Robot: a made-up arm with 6 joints.
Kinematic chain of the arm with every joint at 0, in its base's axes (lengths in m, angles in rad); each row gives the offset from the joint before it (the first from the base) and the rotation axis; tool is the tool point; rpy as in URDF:
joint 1: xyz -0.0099 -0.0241 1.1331 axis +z
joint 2: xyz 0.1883 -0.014 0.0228 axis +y
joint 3: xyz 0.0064 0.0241 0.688 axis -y
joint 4: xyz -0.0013 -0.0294 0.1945 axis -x
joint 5: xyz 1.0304 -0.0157 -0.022 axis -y
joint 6: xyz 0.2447 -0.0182 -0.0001 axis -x
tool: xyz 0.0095 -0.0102 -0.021 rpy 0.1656 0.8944 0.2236
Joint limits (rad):
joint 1: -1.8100..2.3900
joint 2: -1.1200..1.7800
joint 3: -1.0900..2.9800
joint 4: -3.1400..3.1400
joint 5: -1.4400..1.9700
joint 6: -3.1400..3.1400
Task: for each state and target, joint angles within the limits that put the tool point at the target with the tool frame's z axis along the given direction. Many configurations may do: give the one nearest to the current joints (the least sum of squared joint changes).
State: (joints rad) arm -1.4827 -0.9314 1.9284 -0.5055 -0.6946 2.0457
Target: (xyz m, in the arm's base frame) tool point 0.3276 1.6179 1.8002 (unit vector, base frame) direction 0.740 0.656 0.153
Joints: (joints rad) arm -1.8100 -1.1162 1.6296 -0.8294 0.0666 2.1618
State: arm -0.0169 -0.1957 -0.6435 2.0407 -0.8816 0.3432
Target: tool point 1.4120 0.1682 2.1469 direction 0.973 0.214 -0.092
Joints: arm 0.2481 0.0072 -0.0156 2.0952 -0.6545 0.1070
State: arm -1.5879 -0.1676 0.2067 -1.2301 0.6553 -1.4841
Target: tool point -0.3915 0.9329 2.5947 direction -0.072 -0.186 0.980
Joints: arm -1.3117 -1.0833 0.8300 -1.4324 0.4992 -2.2337
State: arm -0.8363 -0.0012 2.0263 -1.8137 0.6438 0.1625
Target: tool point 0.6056 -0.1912 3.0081 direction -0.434 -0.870 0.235
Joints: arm 0.0236 0.3935 1.6779 -1.2404 0.8318 0.3074
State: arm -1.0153 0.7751 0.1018 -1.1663 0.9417 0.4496
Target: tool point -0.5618 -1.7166 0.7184 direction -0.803 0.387 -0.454
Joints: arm -1.8100 1.0770 0.3216 -1.8773 0.7455 -0.3005
